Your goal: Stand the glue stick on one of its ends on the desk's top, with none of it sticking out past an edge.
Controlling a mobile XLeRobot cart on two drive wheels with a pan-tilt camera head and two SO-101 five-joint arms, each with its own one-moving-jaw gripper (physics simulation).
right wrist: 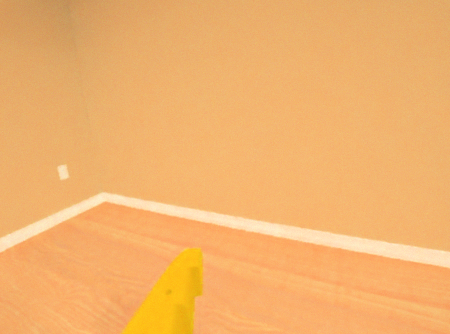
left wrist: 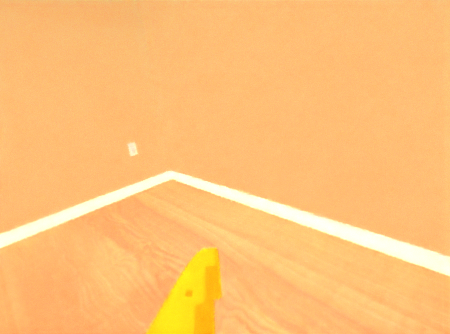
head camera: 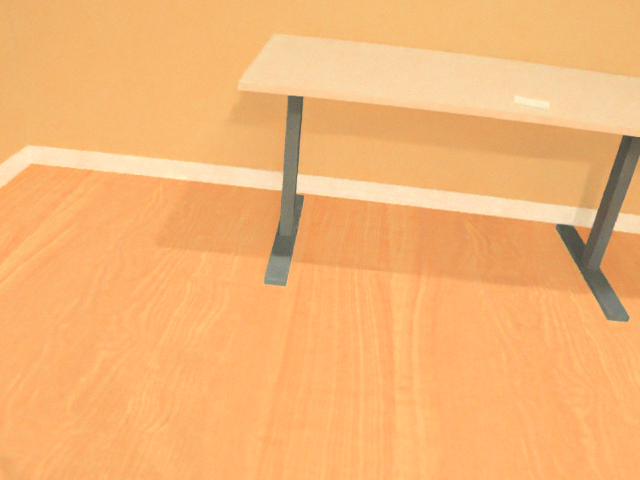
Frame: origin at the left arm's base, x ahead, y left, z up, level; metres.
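Where they show: left end effector, tool point: [left wrist: 218, 265]; right end effector, tool point: [right wrist: 201, 265].
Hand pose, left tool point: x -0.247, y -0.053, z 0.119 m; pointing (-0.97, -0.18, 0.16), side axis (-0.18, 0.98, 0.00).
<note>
After its pixels a point has its place.
A small whitish bar, which looks like the glue stick [head camera: 531, 102] @[x 1.517, y 0.966, z -0.041 m], lies on its side on the desk [head camera: 392, 67] @[x 1.360, y 1.448, z -0.055 m] in the head camera view. It lies near the desk's front edge, toward the right of the picture, inside the edge. My left gripper [left wrist: 220, 260] @[x -0.247, y -0.053, z 0.119 m] shows one yellow notched jaw in the left wrist view; it is fully open. My right gripper [right wrist: 204, 260] @[x -0.250, y -0.273, z 0.130 m] also shows one yellow notched jaw in the right wrist view and is fully open. Both are away from the glue stick, which does not show in either wrist view.
The desk has two dark grey legs [head camera: 291, 165] @[x 1.078, y 1.608, z -0.446 m] [head camera: 610, 206] @[x 2.066, y 0.891, z -0.465 m] with long flat feet on the wooden floor. Its right end is cut off by the picture. An orange wall with a white baseboard [head camera: 413, 195] @[x 1.772, y 1.659, z -0.721 m] stands behind it. The wrist views face a room corner with a wall plate [left wrist: 132, 149] @[x -2.301, y -1.220, z -0.377 m] [right wrist: 63, 172] @[x -2.303, y -1.218, z -0.377 m].
</note>
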